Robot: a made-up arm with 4 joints. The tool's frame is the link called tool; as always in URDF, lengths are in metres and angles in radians. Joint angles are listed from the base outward. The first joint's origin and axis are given. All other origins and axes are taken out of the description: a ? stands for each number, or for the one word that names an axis. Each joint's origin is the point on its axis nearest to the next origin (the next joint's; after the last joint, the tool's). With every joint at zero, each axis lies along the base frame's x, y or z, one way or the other. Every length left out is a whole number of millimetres.
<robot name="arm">
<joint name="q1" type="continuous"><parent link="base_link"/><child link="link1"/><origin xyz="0 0 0.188" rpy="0 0 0"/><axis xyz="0 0 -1"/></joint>
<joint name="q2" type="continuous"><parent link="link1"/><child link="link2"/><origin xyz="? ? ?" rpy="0 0 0"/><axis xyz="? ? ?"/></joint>
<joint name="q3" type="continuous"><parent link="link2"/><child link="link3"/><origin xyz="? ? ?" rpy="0 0 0"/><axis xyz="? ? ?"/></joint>
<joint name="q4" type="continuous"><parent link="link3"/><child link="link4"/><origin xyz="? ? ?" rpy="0 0 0"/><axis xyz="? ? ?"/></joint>
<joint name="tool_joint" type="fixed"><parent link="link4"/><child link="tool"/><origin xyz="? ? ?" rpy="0 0 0"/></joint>
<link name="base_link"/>
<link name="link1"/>
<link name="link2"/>
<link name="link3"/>
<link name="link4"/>
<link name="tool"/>
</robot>
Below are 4 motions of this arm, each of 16 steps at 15 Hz.
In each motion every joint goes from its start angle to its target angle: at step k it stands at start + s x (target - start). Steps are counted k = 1, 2, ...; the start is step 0. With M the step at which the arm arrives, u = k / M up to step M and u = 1 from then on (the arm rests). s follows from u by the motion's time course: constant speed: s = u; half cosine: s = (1 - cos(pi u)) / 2; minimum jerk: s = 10 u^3 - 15 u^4 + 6 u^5.
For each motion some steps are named. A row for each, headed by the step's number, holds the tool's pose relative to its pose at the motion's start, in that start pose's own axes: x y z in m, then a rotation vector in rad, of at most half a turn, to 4 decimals.
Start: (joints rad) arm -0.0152 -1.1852 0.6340 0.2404
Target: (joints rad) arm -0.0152 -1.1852 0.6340 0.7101
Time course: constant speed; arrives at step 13
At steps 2, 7, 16:
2: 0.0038 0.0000 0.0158 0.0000 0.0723 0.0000
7: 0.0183 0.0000 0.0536 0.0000 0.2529 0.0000
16: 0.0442 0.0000 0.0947 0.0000 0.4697 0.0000

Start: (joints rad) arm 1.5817 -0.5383 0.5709 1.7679
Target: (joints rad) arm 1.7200 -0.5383 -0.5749 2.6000
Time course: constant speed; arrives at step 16
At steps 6, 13, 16:
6: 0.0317 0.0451 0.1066 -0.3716 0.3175 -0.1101
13: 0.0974 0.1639 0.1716 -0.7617 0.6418 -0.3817
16: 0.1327 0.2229 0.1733 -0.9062 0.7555 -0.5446

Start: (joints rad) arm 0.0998 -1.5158 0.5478 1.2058
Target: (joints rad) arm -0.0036 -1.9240 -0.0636 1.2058
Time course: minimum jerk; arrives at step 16
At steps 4, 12, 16:
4: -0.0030 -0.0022 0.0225 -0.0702 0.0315 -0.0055
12: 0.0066 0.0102 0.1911 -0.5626 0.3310 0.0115
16: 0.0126 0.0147 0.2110 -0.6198 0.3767 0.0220

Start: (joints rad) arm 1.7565 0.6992 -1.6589 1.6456
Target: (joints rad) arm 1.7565 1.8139 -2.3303 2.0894
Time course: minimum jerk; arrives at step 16
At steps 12, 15, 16:
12: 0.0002 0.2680 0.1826 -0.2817 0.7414 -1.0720
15: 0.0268 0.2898 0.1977 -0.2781 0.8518 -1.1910
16: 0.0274 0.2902 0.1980 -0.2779 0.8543 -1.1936

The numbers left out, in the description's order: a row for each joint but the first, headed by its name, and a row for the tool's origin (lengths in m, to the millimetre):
q2: xyz -0.332 -0.392 0, axis 0 -1 0
q3: xyz 0.035 0 -0.011, axis 0 0 -1
q4: xyz -0.063 -0.176 0, axis 0 1 0
tool: xyz -0.22 0 0.045

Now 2 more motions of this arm.
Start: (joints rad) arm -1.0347 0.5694 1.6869 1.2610
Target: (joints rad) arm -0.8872 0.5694 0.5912 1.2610
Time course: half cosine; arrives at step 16
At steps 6, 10, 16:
6: 0.0039 -0.0347 0.0390 -0.2860 -0.0246 0.0902
10: 0.0060 -0.0528 0.0904 -0.6439 -0.0541 0.1908
16: 0.0037 -0.0473 0.1281 -0.9352 -0.0751 0.2630

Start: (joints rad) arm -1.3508 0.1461 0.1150 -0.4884
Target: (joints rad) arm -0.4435 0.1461 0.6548 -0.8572
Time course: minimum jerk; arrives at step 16
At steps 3, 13, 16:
3: -0.0256 0.0309 0.0130 -0.0391 -0.0188 -0.0586
13: -0.1860 0.7002 0.0353 -0.9443 -0.3416 -1.0066
16: -0.1786 0.7331 0.0256 -1.0028 -0.3545 -1.0498

